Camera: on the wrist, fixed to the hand. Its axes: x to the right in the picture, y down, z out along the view.
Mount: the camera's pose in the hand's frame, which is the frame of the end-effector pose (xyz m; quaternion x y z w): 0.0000 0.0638 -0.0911 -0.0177 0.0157 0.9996 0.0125
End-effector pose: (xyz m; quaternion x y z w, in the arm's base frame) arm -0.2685 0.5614 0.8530 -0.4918 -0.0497 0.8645 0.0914
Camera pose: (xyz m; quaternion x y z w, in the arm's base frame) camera -0.1972 0.4986 0.7952 0.0710 -0.4771 -0.0936 0.8710
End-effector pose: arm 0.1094 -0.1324 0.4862 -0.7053 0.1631 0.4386 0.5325
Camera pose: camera 0.1055 -0.2381 0.4518 -0.1379 -0.7077 -0.5296 0.4468
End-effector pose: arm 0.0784 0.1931 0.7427 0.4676 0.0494 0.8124 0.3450
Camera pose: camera -0.0267 0.1669 0.7176 -0.0364 0.4758 -0.3632 0.8003
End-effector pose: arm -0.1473 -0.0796 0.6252 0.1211 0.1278 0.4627 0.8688
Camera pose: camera -0.2271 -0.0366 0.5607 -0.1066 0.1140 -0.8785 0.4516
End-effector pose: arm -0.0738 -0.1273 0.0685 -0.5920 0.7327 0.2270 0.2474
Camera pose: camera -0.1449 -0.1718 0.1416 -0.7171 -0.6008 -0.2538 0.2458
